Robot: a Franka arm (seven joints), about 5 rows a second.
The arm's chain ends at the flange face. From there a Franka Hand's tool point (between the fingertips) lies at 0.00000 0.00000 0.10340 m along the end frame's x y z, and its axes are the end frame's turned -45 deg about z.
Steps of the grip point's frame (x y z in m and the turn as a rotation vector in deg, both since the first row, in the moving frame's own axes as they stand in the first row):
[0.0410, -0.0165, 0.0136, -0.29, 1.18, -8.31]
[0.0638, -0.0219, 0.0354, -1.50, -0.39, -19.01]
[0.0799, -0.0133, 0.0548, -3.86, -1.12, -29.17]
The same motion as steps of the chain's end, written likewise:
[0.0155, -0.0394, 0.0136, 0.63, 1.04, -8.31]
[0.0278, -0.0627, 0.0354, -1.34, 0.78, -19.01]
[0.0422, -0.0711, 0.0550, -3.52, 1.94, -29.17]

